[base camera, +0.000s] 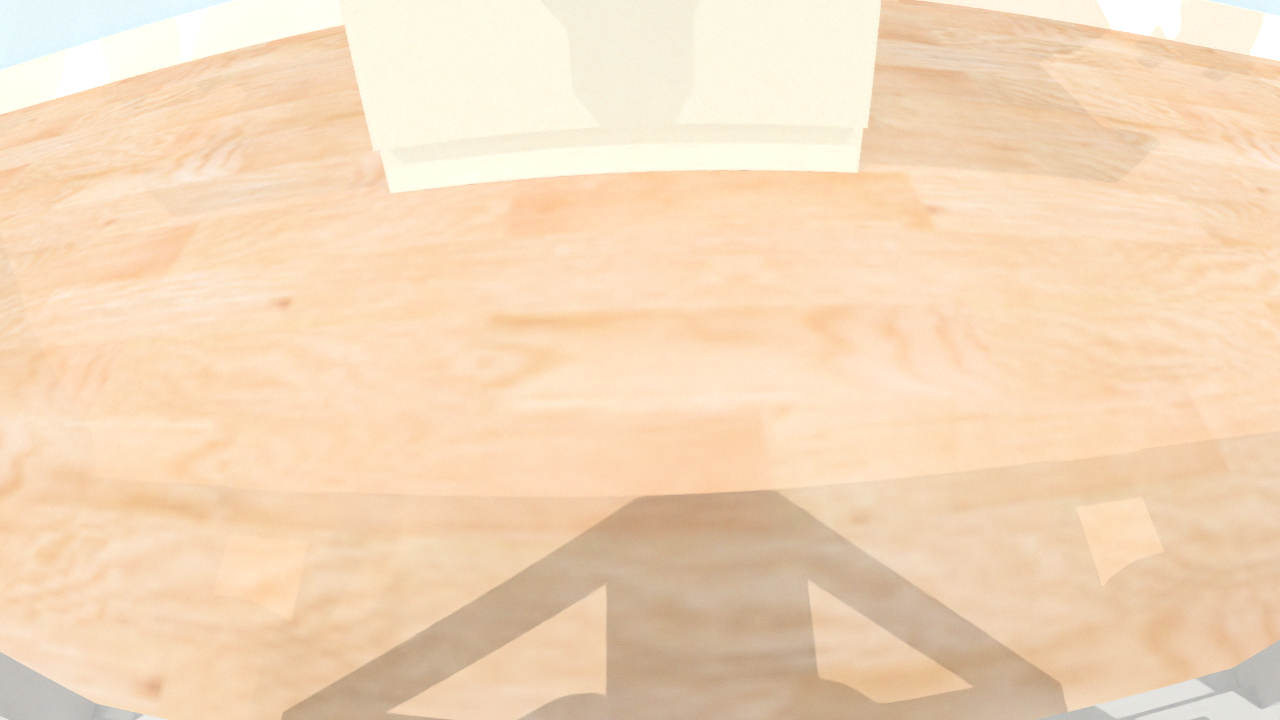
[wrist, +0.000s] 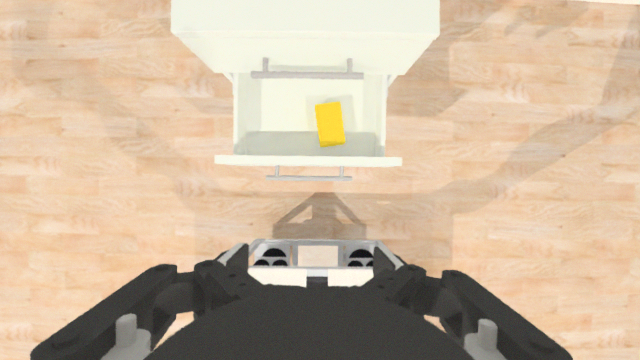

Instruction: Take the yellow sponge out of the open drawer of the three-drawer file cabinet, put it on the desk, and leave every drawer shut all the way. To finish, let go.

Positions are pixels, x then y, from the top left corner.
Scene:
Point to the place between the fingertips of my gripper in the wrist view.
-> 311,259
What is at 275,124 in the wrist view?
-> A drawer.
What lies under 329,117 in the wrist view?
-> A yellow sponge.

